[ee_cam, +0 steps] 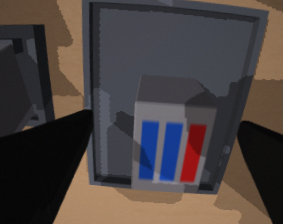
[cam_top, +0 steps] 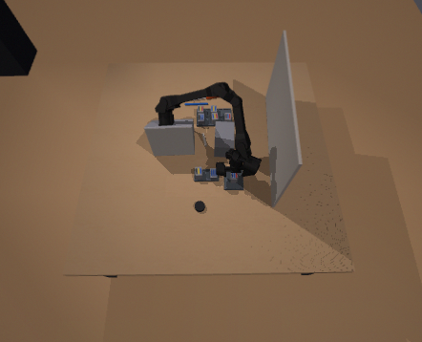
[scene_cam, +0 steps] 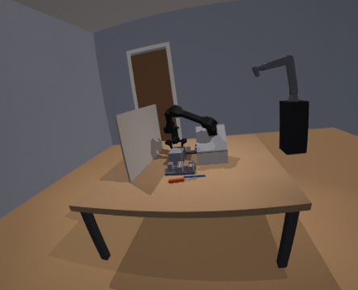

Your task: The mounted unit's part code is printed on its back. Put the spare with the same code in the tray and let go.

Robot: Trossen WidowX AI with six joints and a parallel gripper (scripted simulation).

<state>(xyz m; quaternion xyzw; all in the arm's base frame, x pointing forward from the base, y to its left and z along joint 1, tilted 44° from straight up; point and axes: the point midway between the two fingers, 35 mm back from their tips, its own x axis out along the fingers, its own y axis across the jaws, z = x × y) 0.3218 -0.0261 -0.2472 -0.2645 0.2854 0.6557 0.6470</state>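
Now: the dark grey tray 2 cm below my gripper tip. From my gripper tip the other things lie so: mounted unit (4 cm behind, 21 cm to the left, 3 cm above); tall white panel (21 cm ahead, 19 cm to the left, 20 cm above); black tape roll (17 cm behind, 15 cm to the right, 1 cm below).
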